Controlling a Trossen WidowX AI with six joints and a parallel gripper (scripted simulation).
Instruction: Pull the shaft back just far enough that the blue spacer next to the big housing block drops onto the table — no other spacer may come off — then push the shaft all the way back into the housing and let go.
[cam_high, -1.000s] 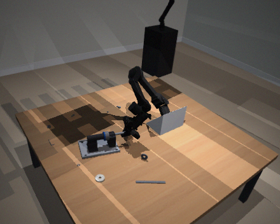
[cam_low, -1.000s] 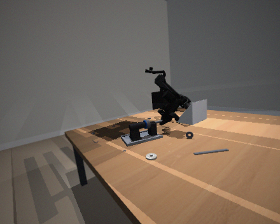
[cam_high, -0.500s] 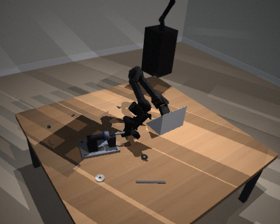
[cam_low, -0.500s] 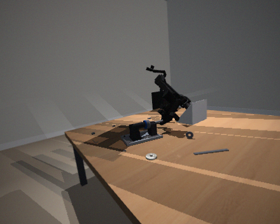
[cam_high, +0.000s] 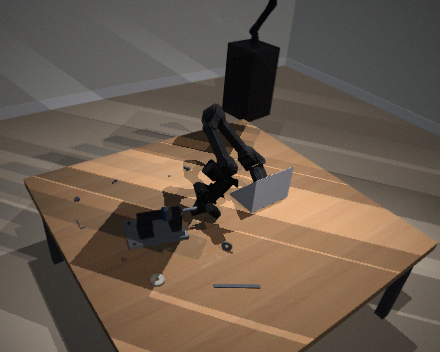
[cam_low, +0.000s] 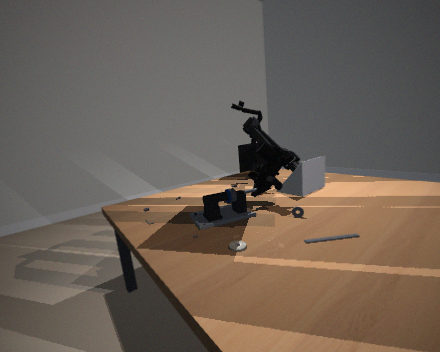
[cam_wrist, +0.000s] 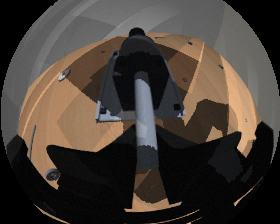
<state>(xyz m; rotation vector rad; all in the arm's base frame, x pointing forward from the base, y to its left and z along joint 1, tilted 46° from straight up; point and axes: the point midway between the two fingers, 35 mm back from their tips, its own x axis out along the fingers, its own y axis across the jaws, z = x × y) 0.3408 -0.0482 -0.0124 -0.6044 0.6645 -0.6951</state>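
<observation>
Now: the shaft 30 mm ahead of my gripper tip, 10 mm to the right of it and 20 mm above it. Also, from my gripper tip: blue spacer: 100 mm ahead, 40 mm to the right, 20 mm above; grey piece: 90 mm ahead, 40 mm to the right, 20 mm above; dark flat bar: 80 mm ahead, 340 mm to the left, 50 mm below.
</observation>
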